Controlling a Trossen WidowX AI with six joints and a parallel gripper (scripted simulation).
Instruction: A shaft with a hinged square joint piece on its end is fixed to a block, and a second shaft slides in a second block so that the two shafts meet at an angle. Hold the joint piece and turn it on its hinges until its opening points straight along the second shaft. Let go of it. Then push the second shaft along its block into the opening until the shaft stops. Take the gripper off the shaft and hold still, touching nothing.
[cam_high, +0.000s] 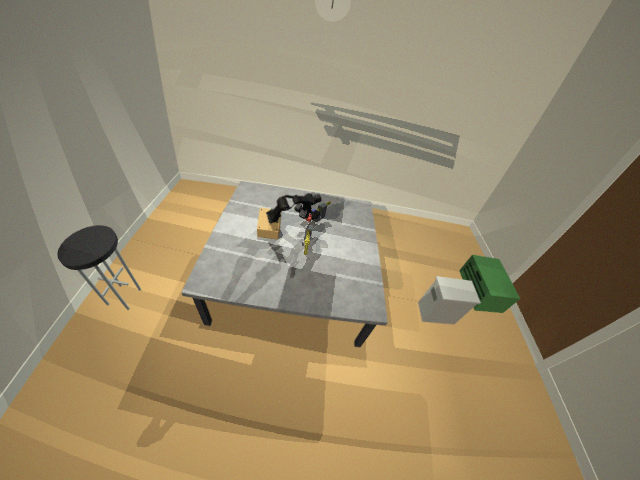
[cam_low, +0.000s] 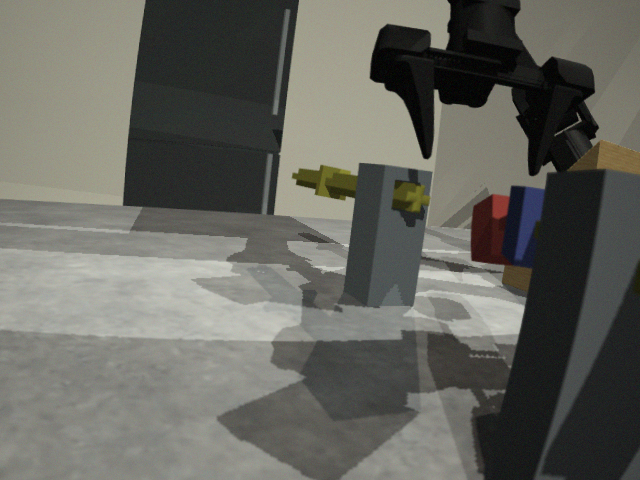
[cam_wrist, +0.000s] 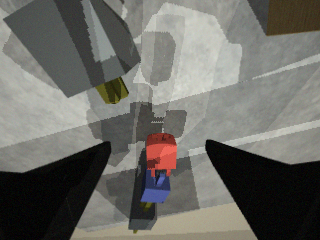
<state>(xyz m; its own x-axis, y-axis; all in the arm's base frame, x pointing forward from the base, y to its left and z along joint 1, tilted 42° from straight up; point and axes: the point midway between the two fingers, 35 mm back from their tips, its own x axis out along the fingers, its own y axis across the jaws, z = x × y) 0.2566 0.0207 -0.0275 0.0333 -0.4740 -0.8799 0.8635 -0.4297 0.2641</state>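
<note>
My gripper tip is now 2 cm short of the red square joint piece, 5 cm to the right of it and 4 cm above it.
</note>
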